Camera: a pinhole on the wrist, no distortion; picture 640 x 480 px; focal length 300.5 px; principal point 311.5 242.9 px. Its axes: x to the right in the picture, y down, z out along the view. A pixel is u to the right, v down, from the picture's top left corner.
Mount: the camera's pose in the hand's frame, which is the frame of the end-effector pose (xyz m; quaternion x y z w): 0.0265 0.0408 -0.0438 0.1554 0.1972 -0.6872 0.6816
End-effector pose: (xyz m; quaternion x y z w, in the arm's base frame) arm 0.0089 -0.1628 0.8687 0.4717 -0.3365 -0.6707 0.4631
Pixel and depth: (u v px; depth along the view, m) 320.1 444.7 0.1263
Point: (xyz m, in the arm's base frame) -0.0694 -0.2649 0.8302
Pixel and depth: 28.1 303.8 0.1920
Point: -0.1661 -0.2717 1.0067
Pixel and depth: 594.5 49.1 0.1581
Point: -0.0599 -0.0394 0.7525
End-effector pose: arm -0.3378 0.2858 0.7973 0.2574 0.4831 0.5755 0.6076
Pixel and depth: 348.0 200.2 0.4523
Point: 0.0563 0.3062 0.7366
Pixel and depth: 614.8 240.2 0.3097
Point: -0.1025 0.2580 0.4857
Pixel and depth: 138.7 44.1 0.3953
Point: 0.0448 0.2025 1.0696
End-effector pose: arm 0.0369 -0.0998 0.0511 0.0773 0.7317 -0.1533 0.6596
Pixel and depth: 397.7 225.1 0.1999
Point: 0.0984 -0.2357 0.0313
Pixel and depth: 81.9 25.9 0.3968
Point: 0.5386 -0.1254 0.2270
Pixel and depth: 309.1 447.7 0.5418
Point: 0.3051 -0.4733 -0.3771
